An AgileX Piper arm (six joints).
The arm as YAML. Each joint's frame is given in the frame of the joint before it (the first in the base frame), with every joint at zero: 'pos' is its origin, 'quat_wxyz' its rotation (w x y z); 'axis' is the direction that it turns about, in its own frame. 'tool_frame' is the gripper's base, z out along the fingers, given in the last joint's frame.
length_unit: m
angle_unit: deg
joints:
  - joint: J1
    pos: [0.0, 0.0, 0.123]
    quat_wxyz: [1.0, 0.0, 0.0, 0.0]
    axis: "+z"
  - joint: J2
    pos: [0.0, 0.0, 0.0]
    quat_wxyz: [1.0, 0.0, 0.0, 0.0]
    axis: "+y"
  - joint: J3
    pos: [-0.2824, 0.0, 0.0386]
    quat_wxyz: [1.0, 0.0, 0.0, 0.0]
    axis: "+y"
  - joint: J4
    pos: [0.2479, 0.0, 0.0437]
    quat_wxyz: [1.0, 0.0, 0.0, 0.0]
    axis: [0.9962, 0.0, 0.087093]
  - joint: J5
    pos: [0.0, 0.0, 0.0]
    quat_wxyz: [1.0, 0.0, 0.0, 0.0]
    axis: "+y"
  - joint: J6
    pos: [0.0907, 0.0, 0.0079]
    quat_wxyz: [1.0, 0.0, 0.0, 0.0]
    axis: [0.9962, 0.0, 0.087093]
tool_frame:
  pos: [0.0, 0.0, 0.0]
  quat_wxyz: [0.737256, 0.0, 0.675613, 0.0]
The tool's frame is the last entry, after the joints.
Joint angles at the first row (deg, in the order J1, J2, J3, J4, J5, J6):
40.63 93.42 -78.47 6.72 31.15 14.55
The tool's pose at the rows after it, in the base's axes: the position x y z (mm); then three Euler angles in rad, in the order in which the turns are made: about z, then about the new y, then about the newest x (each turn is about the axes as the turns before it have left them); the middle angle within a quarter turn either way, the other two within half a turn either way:
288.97 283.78 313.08 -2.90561 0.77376 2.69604
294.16 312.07 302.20 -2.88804 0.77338 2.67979
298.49 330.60 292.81 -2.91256 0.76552 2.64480
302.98 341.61 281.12 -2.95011 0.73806 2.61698
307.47 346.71 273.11 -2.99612 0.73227 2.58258
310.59 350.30 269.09 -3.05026 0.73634 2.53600
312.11 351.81 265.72 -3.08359 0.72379 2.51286
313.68 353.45 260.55 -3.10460 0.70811 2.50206
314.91 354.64 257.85 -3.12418 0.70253 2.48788
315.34 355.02 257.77 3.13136 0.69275 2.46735
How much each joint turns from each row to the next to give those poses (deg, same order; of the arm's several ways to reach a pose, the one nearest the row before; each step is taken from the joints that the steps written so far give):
3.15 6.14 -5.81 -0.49 -1.02 1.21
2.27 5.08 -4.45 0.00 -1.00 0.79
1.26 3.60 -2.99 0.12 -1.11 1.78
0.53 2.78 -1.69 0.04 -0.61 2.38
0.05 1.56 -0.40 0.00 -1.91 1.82
0.06 0.89 -0.04 0.00 -2.42 1.79
0.00 0.55 -0.03 0.00 -0.76 1.56
0.00 0.72 -0.04 0.00 -0.43 1.24
0.00 0.43 0.00 0.00 -0.70 0.85
0.00 0.08 0.00 0.00 -0.42 1.30

